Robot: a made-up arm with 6 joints.
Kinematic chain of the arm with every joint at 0, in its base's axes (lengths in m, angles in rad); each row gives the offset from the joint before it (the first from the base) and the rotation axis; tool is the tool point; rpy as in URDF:
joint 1: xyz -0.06 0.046 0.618 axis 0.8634 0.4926 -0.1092
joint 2: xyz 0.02 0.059 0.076 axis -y
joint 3: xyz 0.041 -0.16 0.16 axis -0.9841 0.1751 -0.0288
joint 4: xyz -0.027 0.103 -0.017 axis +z
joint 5: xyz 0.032 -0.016 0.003 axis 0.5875 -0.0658 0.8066
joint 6: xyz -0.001 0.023 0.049 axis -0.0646 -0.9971 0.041
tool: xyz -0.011 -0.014 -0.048 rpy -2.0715 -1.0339 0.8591
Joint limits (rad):
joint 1: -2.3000..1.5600
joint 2: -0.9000..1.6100
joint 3: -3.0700..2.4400
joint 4: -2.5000..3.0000
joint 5: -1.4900..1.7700
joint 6: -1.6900..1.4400
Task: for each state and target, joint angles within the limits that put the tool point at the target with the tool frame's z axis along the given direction. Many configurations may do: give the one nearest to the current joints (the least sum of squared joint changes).
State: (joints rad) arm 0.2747 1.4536 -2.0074 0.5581 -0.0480 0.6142
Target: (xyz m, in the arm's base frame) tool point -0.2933 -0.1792 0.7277 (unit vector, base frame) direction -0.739 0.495 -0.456
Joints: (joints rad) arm 0.3810 1.4066 -2.2679 0.8955 0.1186 0.9893
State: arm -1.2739 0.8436 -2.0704 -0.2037 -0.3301 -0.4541
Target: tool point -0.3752 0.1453 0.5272 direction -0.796 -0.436 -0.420
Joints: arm -2.2080 0.5763 -2.0253 0.3081 -0.5149 -0.5494
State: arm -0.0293 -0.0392 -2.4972 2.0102 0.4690 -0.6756
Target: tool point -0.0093 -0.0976 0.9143 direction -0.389 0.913 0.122
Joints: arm -0.2232 -0.4646 -2.9871 2.0235 -0.2210 -0.1261
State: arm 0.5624 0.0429 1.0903 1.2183 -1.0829 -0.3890
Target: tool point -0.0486 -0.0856 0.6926 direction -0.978 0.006 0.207
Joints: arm 0.7098 0.4882 1.2914 1.7159 -0.4099 -0.6955
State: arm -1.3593 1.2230 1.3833 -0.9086 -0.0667 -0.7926
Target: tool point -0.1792 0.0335 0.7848 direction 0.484 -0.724 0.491
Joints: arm -1.1064 0.8466 2.1680 -0.2567 -0.4226 -0.4039
